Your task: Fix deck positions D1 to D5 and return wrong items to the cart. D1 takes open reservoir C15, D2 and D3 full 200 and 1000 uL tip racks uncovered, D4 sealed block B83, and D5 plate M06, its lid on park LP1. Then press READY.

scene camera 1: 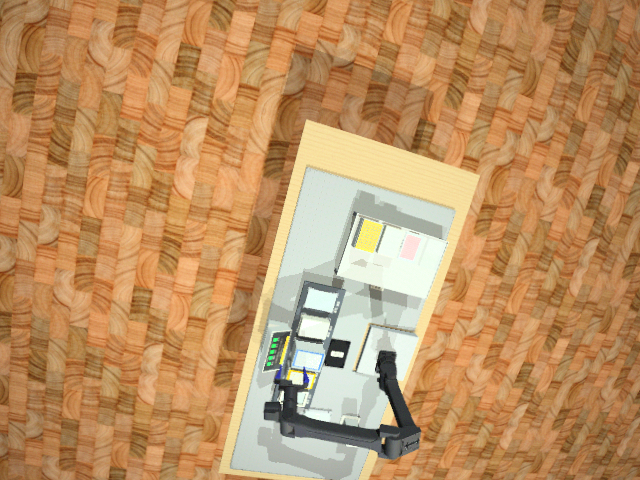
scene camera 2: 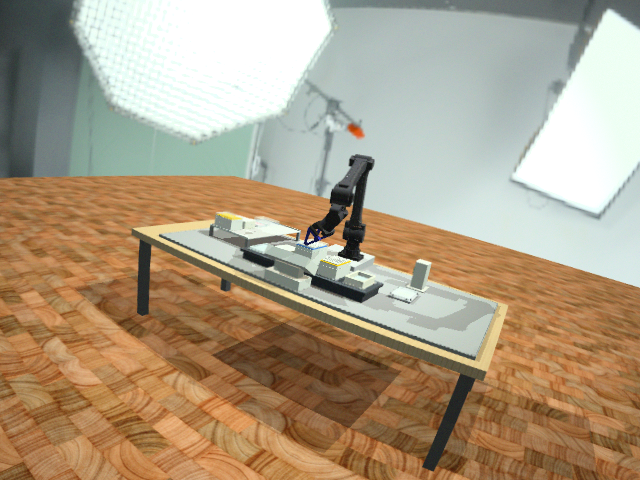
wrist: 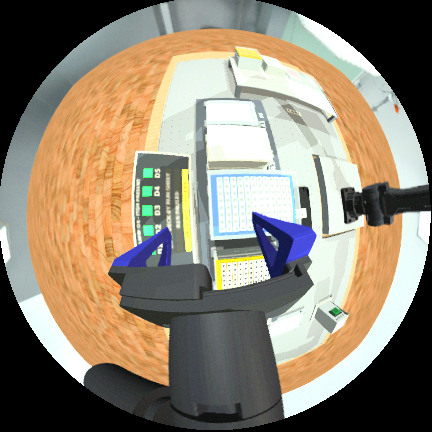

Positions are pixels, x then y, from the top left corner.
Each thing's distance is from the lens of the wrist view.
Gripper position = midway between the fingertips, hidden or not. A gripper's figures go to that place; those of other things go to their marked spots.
gripper [wrist: 209,223]: 0.14 m
white stand with green button [wrist: 329,315]: 0.57 m
